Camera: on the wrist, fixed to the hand. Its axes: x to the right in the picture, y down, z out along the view.
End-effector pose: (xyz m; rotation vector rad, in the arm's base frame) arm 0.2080 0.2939 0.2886 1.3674 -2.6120 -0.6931
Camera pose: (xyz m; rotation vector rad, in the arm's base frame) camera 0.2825 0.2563 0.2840 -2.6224 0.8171 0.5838
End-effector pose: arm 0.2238 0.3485 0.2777 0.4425 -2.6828 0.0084
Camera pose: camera 0.2713 0.2823 0.2964 2.3637 -1.6787 -0.4084
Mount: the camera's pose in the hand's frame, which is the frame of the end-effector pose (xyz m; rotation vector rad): -0.0131 -0.0764 -0.0314 0.0353 -0.0916 -1.5887
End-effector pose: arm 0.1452 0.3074 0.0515 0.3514 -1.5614 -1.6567
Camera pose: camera 0.1474 0.2872 -0.0296 -1.4405 1.0029 2.0719
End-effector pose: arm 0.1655 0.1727 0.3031 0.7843 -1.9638 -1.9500
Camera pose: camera 0.2076 0.1573 0.2325 -1.6204 0.7444 1.4164
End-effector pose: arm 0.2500 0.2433 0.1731 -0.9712 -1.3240 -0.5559
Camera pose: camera 0.2023 0.1752 0.1823 0.3155 -2.0093 -1.6398
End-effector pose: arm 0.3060 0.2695 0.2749 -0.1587 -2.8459 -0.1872
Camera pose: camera 0.3174 0.1885 0.2924 2.0695 -2.2929 -0.4013
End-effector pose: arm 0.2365 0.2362 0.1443 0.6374 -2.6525 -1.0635
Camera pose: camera 0.2829 0.1740 0.1131 -2.1551 1.3417 0.8926
